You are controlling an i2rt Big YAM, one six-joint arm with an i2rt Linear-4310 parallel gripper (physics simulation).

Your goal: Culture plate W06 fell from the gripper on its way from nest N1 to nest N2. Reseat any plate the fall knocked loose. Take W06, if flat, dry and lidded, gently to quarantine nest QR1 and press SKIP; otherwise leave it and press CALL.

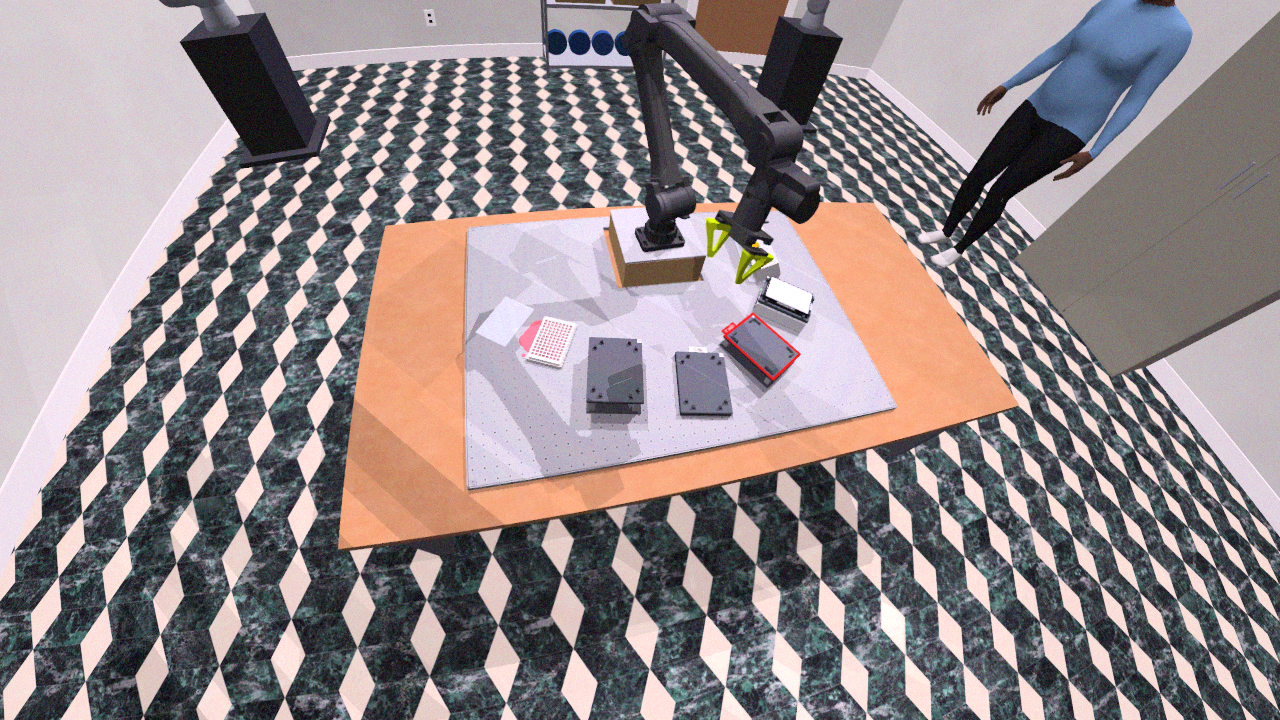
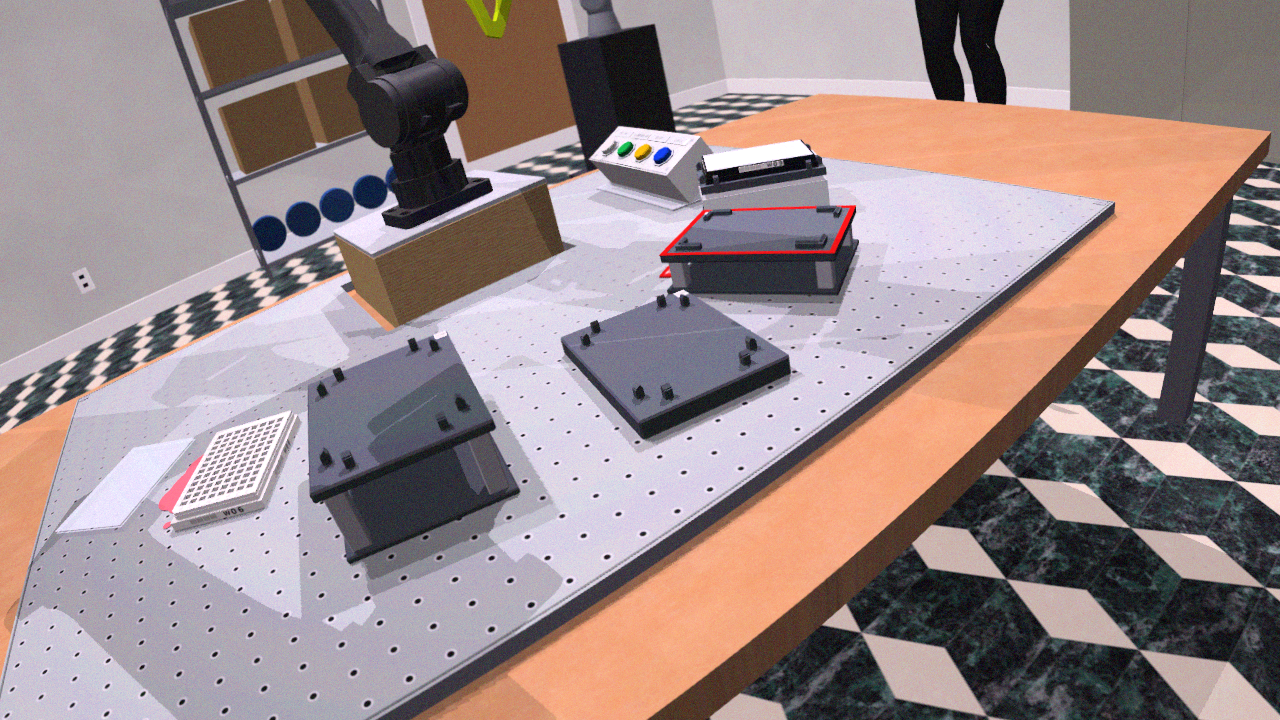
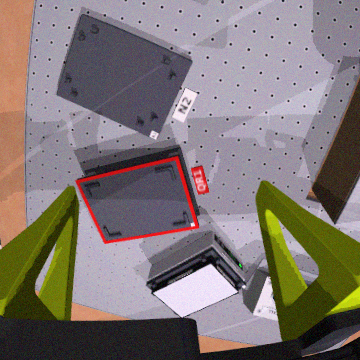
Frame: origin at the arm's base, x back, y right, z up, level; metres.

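Seen in the pictures: gripper, fingertip midpoint: (image 1: pixel 723 270) (image 2: pixel 527 17) (image 3: pixel 169 191); arm's base at its link origin: (image 1: pixel 659 239) (image 2: pixel 438 207).
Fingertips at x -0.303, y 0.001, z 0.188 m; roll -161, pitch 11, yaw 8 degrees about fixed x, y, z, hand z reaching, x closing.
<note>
Offsets run from my fingertips to a thing's top centre. "spot": to the spot under its first point.
Plate W06 {dx +0.090, dy +0.333, dz -0.261 m} (image 1: pixel 551 341) (image 2: pixel 237 470) lies on the board without its lid, wells showing, over a pink spill {dx +0.110, dy +0.392, dz -0.274 m} (image 1: pixel 528 338) (image 2: pixel 177 492). A clear lid {dx +0.176, dy +0.435, dz -0.267 m} (image 1: pixel 505 320) (image 2: pixel 125 488) lies beside it. Nests N1 {dx -0.047, dy +0.216, dz -0.206 m} (image 1: pixel 614 371) (image 2: pixel 393 416) and N2 {dx -0.105, dy +0.016, dz -0.249 m} (image 1: pixel 703 385) (image 2: pixel 675 353) (image 3: pixel 122 75) and red-edged QR1 {dx -0.056, dy -0.161, dz -0.229 m} (image 1: pixel 760 344) (image 2: pixel 760 231) (image 3: pixel 140 200) hold no plate. A dark plate marked W03 {dx +0.061, dy -0.294, dz -0.206 m} (image 2: pixel 760 159) with a white top {spot: dx +0.059, dy -0.290, dz -0.206 m} (image 1: pixel 788 295) (image 3: pixel 197 292) sits on its stand; exact seating is unclear. My gripper (image 1: pixel 725 268) (image 3: pixel 169 191) is open and empty, high above the board.
The button box {dx +0.276, dy -0.312, dz -0.191 m} (image 2: pixel 648 170) (image 3: pixel 265 296) stands beside the W03 stand, with grey, green, yellow and blue buttons; its lettering is unreadable. The arm stands on a wooden block (image 1: pixel 662 270) (image 2: pixel 465 255) at the board's back edge. A person (image 1: pixel 1105 62) stands beyond the table.
</note>
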